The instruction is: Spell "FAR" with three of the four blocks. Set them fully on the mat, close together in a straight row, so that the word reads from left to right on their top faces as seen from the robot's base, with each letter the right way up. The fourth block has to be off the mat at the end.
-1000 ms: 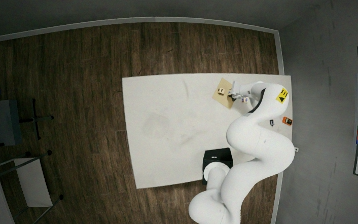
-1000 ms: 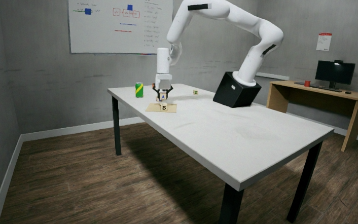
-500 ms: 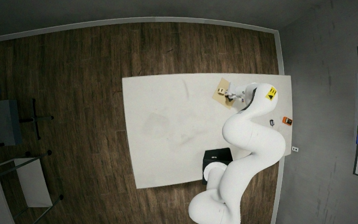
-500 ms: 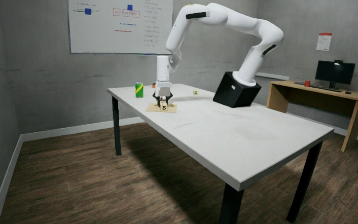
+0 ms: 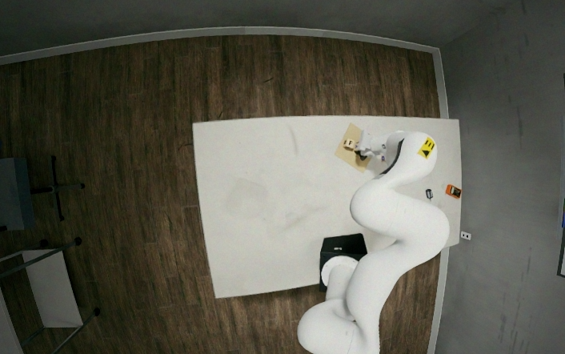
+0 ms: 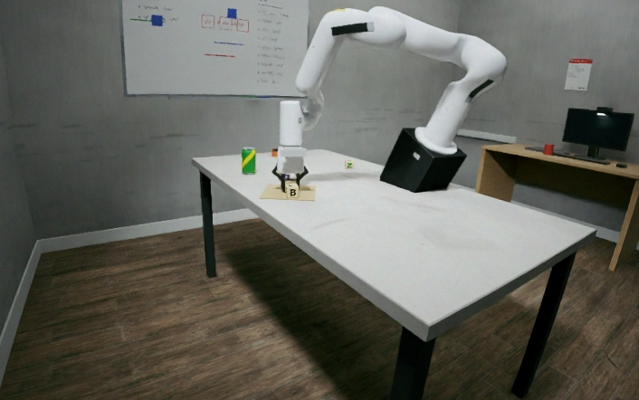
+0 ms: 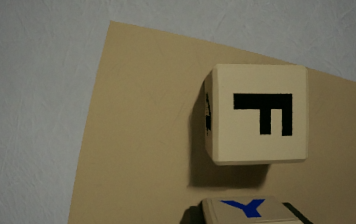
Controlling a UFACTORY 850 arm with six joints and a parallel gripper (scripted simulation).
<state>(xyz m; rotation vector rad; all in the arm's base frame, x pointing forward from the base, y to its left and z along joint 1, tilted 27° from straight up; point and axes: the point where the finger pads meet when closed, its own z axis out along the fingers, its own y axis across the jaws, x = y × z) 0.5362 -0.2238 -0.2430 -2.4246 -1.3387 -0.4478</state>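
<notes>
Now: the tan mat 3 cm below my hand. From my hand the other things lie so: yellow can (36 cm to the right, 4 cm behind, 3 cm above); dark object (45 cm to the right, 40 cm behind, 1 cm below); small orange object (69 cm to the right, 45 cm behind, 1 cm below).
</notes>
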